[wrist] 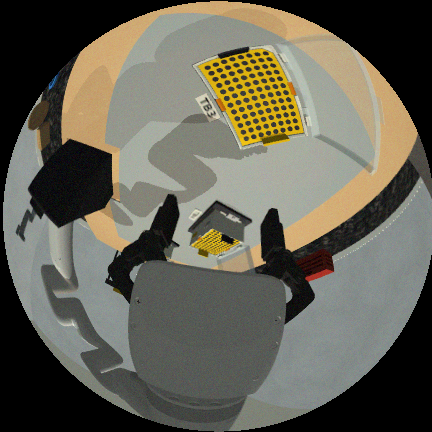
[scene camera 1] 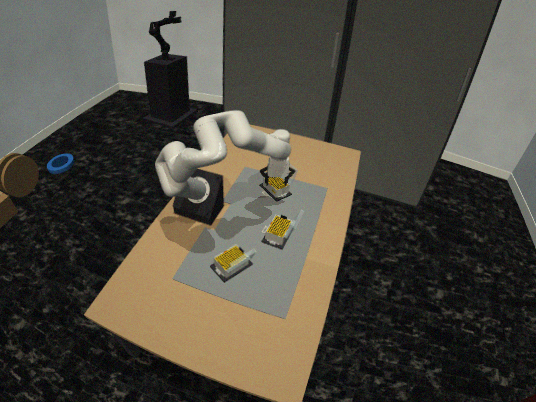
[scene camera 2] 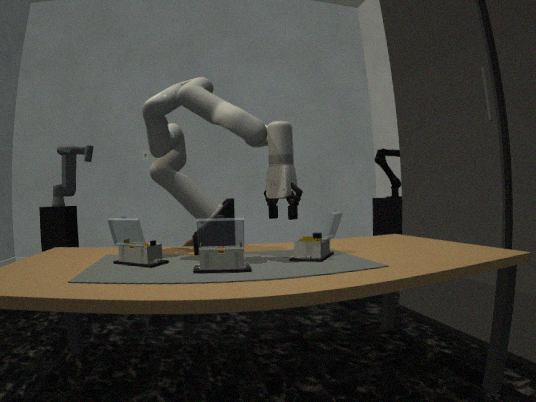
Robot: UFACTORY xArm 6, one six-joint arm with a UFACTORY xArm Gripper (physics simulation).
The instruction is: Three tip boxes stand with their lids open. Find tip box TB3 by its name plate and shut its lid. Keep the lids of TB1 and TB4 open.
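Seen in the pictures: gripper, between the fingertips: (wrist: 221, 209) (scene camera 1: 276, 183) (scene camera 2: 282, 218); arm's base, origin of its link: (wrist: 62, 199) (scene camera 1: 198, 190) (scene camera 2: 212, 217).
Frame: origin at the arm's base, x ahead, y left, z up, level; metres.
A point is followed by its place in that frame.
Tip box TB3 (scene camera 1: 281, 192) @[y 0.287, x 0.323, z -0.097 m] (scene camera 2: 307, 248) @[y 0.295, x 0.328, z -0.090 m] (wrist: 252, 97) is the far box in scene view 1 and the right one in scene view 2. Its name plate (wrist: 207, 107) @[y 0.265, x 0.242, z -0.126 m] reads TB3 in the wrist view. Its clear lid (scene camera 2: 334, 225) @[y 0.384, x 0.322, z -0.024 m] (wrist: 345, 102) @[y 0.385, x 0.319, z -0.021 m] stands open. My gripper (scene camera 1: 277, 181) @[y 0.224, x 0.311, z 0.002 m] (scene camera 2: 283, 214) @[y 0.224, x 0.311, z 0.002 m] (wrist: 221, 209) @[y 0.224, x 0.311, z 0.002 m] is open and empty, above the mat and apart from the box; it partly hides TB3 in scene view 1. The middle box (scene camera 1: 275, 237) @[y -0.025, x 0.424, z -0.084 m] (scene camera 2: 220, 259) @[y 0.033, x 0.459, z -0.093 m] (wrist: 220, 229) @[y 0.095, x 0.393, z -0.074 m] and near box (scene camera 1: 231, 269) @[y -0.307, x 0.357, z -0.027 m] (scene camera 2: 140, 254) @[y -0.214, x 0.362, z -0.092 m] have open lids. Their plates are unreadable.
The boxes stand on a grey mat (scene camera 1: 260, 292) @[y -0.292, x 0.480, z -0.128 m] (scene camera 2: 280, 274) @[y 0.183, x 0.517, z -0.128 m] on the wooden table (scene camera 1: 150, 305) @[y -0.569, x 0.119, z -0.131 m] (scene camera 2: 430, 257) @[y 0.666, x 0.470, z -0.131 m]. My black base block (scene camera 1: 197, 210) @[y -0.063, x 0.033, z -0.066 m] (wrist: 75, 182) @[y 0.082, x 0.070, z -0.023 m] is at the table's left side in scene view 1. A grey cabinet (scene camera 1: 285, 65) stands beyond the table.
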